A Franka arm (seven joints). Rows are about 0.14 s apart.
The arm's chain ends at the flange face. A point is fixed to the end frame.
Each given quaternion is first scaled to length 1.
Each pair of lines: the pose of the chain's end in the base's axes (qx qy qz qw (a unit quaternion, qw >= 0); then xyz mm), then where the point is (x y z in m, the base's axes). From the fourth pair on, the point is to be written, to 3 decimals.
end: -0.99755 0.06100 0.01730 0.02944 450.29 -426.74 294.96
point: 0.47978 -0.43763 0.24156
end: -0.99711 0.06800 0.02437 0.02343 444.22 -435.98 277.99
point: 0.47274 -0.44787 0.22428
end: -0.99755 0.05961 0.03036 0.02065 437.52 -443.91 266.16
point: 0.46560 -0.45555 0.21216
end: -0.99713 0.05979 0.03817 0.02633 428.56 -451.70 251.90
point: 0.456 -0.463 0.197
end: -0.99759 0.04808 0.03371 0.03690 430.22 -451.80 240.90
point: 0.458 -0.461 0.186
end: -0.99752 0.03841 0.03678 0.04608 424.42 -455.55 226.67
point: 0.452 -0.463 0.172
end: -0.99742 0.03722 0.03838 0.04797 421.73 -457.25 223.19
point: 0.450 -0.465 0.168
